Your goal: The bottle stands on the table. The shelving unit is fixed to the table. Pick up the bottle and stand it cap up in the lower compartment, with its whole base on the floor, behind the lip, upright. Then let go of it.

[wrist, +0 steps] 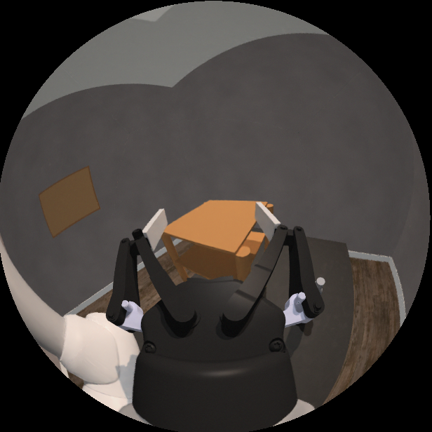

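The orange shelving unit (212, 235) stands beyond the fingers in the middle of the wrist view, seen from above and at a slant. Its flat top, corner posts and part of a lower board show; the floor and lip of the lower compartment cannot be made out. A small pale round cap, apparently the top of the bottle (320, 281), shows over the dark table at the right, just beside the right finger linkage. Most of its body is hidden or too dark to tell. My gripper (209, 212) is wide open and empty, and its fingertips overlap the shelving unit's outline in the view.
The dark table (334, 265) stretches right of the shelving unit and down behind the gripper. The white robot arm (90, 347) is at lower left. Grey walls and wooden floor (372, 290) surround the table. A brown panel (70, 201) hangs on the left wall.
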